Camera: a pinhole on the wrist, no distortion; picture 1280 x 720 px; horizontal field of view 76.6 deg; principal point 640.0 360.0 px. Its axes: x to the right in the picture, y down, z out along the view. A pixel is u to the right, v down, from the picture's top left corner.
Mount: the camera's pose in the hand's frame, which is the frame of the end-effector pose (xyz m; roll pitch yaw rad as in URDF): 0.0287 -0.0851 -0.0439 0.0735 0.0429 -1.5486
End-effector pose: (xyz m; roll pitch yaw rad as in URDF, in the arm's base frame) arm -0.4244 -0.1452 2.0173 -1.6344 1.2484 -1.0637
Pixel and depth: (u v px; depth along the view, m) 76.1 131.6 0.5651
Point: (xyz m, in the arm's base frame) -0.1540 0.4090 2.0889
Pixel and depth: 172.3 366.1 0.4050
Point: -0.1802 0.1582 1.9713
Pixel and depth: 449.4 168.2 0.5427
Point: -0.0388 0.1715 2.1366
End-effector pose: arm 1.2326 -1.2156 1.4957 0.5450 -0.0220 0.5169
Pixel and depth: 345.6 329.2 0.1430
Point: 1.2841 -1.2852 1.5612
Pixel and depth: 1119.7 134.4 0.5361
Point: 1.3977 -1.8212 1.6683
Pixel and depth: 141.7 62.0 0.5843
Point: 1.0512 -1.3997 2.0767
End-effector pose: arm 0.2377 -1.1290 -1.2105 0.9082 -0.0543 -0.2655
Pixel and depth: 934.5 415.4 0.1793
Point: 0.2153 -1.3321 -1.2516
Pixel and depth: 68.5 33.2 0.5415
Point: -0.0768 -1.2778 -0.7076
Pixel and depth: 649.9 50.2 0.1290
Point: 0.1784 -1.2385 -1.2359
